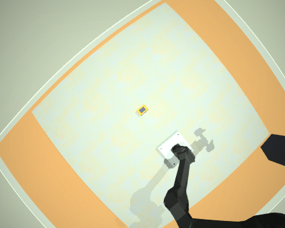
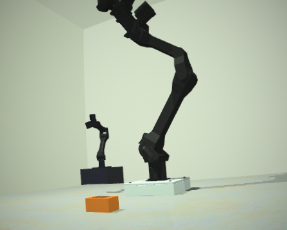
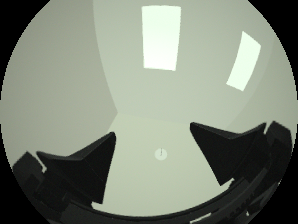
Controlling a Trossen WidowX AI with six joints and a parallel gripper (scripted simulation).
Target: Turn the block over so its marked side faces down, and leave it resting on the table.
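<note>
My gripper tip is now 750 mm above the block, 290 mm short of it and 150 mm to the right of it.
</note>
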